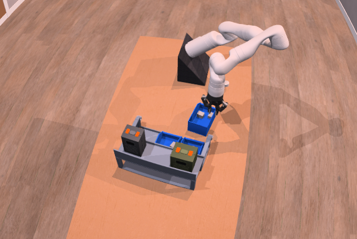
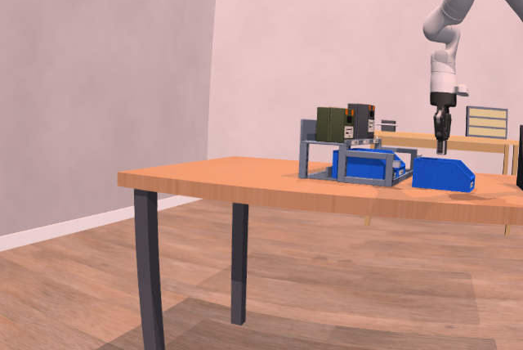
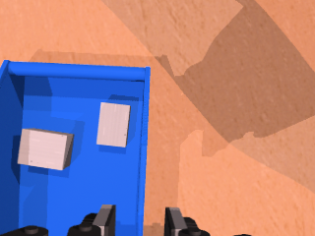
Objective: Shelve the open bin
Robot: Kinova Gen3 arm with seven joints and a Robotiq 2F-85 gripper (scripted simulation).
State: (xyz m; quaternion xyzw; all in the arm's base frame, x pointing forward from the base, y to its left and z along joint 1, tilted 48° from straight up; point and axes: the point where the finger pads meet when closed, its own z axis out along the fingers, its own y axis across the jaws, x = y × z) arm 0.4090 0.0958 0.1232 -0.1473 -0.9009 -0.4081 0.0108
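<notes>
The grey block lies 5 cm behind my hand, 6 cm to the right of it and 9 cm below it. Round my hand: grey shelf: 22 cm ahead, 20 cm to the right, 4 cm below; then dark grey box: 27 cm ahead, 33 cm to the right, 5 cm above; then olive box: 31 cm ahead, 11 cm to the right, 4 cm above.
</notes>
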